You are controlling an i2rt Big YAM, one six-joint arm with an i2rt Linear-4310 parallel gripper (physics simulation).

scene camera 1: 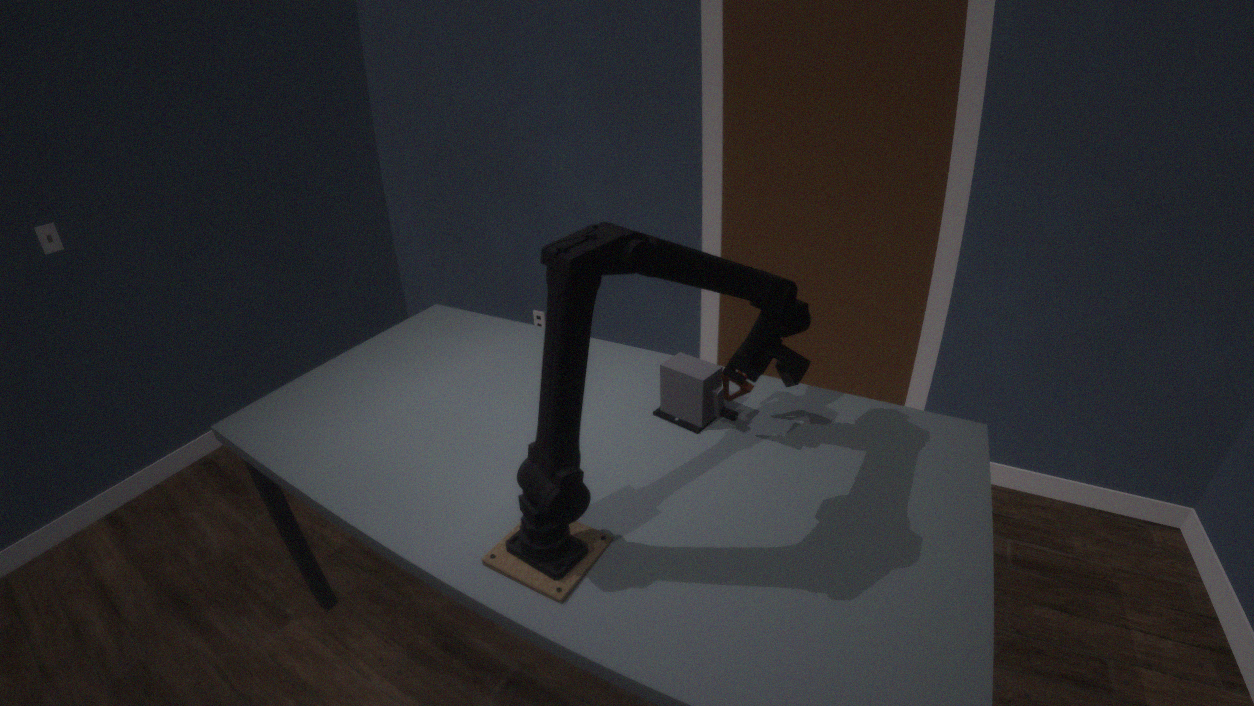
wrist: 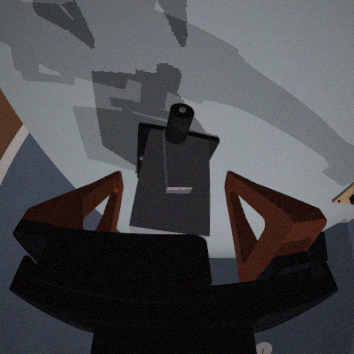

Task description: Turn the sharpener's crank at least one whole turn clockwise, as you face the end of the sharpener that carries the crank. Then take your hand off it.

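Places are measured from the arm's base along level axes (x right, y down, z ahead), in metres.
Pixels of known places: gripper, fingertip midpoint: [scene camera 1: 733, 389] [wrist: 173, 177]; arm's base, link origin: [scene camera 1: 546, 550].
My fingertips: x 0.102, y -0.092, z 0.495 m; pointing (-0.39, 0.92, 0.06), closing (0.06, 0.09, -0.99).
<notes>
Ahead of a thing's pixels: the offset from my fingertips to its middle. "spot": to the spot under its first point. Level surfaces: height alone.
The sharpener @(spot: dx -0.090, dy +0.014, dz -0.034 m) [scene camera 1: 688, 391] [wrist: 147, 200] is a grey box on a thin black base, standing upright on the table. In the wrist view its crank arm [wrist: 180, 167] is a grey bar lying against the end face, with a light edge at one end and the black round handle @(spot: dx +0.005, dy +0.054, dz -0.001 m) [wrist: 180, 122] at the other. The crank appears to point down, with the handle low near the base. My gripper [scene camera 1: 738, 389] [wrist: 173, 177] is open and empty, its orange fingers apart, above and beside the crank end. The handle shows beyond the fingertips and appears clear of them.
The blue-grey table @(dy +0.102 m) [scene camera 1: 394, 420] carries the arm's wooden mounting plate [scene camera 1: 561, 591] [wrist: 345, 196] at its near edge. The arm's shadows fall across the table around the sharpener and to its right. Blue walls and a brown door [scene camera 1: 833, 175] stand behind the table.
</notes>
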